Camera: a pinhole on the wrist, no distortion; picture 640 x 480 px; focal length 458.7 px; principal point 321.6 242.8 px. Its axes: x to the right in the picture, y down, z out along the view. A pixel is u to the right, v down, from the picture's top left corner.
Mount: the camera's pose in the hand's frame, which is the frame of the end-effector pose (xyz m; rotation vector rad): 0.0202 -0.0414 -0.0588 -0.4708 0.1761 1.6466
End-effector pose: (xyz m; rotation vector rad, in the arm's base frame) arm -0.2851 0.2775 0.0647 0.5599 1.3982 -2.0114
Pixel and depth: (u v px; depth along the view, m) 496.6 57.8 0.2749
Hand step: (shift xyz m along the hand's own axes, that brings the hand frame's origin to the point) 0.0670 0.1750 0.1645
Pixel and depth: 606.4 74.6 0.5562
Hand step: 0.0863 0.5152 0.3362
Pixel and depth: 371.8 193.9 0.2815
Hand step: -0.0087 0.0987 0.1875
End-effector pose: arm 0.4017 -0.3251 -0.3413 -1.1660 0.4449 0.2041
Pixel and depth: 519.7 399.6 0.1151
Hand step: -0.0445 0.0426 0.0188
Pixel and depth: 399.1 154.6 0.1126
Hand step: 0.0177 0.0221 0.0385
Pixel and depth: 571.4 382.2 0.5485
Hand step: -0.2715 0.4184 0.2895
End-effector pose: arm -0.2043 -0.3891 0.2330 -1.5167 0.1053 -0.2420
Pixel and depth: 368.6 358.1 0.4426
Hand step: -0.1799 0.1541 0.3046
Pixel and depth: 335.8 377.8 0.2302
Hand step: -0.0925 0.0439 0.1353
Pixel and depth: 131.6 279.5 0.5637
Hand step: -0.1215 -0.0451 0.5364
